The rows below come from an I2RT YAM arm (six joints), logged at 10 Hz.
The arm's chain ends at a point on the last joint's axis. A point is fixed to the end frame.
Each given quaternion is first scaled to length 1.
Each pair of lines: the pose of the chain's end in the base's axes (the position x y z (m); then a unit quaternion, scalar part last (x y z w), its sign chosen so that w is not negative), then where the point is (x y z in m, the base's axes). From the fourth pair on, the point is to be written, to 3 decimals.
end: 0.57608, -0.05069, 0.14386, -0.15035, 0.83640, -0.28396, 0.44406
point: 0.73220 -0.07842 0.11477
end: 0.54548, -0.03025, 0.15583, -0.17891, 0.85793, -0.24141, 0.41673
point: 0.69952 -0.04626 0.11107
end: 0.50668, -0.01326, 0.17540, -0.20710, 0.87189, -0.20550, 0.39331
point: 0.65738 -0.01795 0.11831
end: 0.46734, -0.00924, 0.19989, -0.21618, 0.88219, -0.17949, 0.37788
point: 0.615 -0.008 0.135
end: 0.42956, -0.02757, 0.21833, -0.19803, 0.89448, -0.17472, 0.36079
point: 0.575 -0.031 0.149
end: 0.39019, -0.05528, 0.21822, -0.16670, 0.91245, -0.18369, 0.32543
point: 0.530 -0.070 0.140
